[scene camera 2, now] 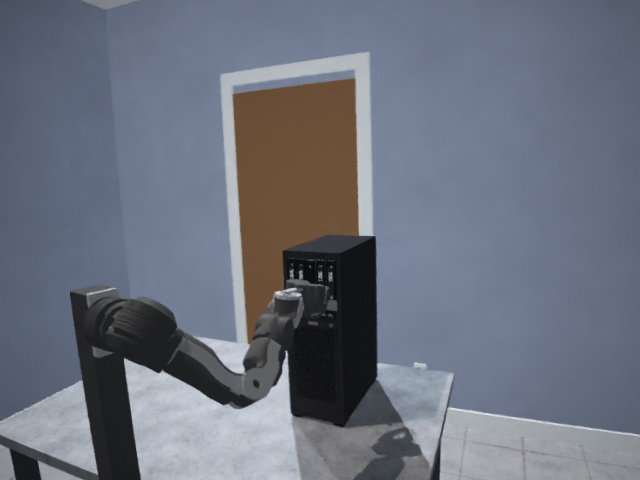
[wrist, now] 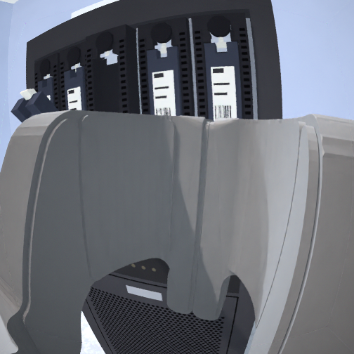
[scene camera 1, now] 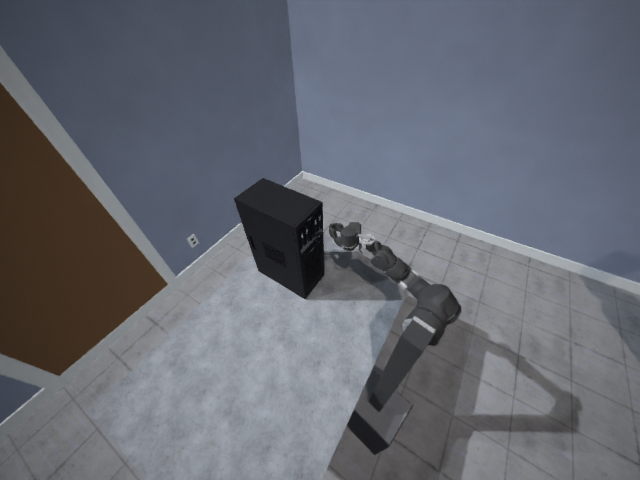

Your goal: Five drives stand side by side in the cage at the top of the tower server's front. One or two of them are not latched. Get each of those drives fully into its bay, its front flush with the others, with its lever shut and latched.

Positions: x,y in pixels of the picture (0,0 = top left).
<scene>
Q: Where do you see a drive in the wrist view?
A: At 112,85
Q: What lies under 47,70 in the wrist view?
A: A drive.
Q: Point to a drive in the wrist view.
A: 221,49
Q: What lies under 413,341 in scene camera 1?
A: A dark arm post.
</scene>
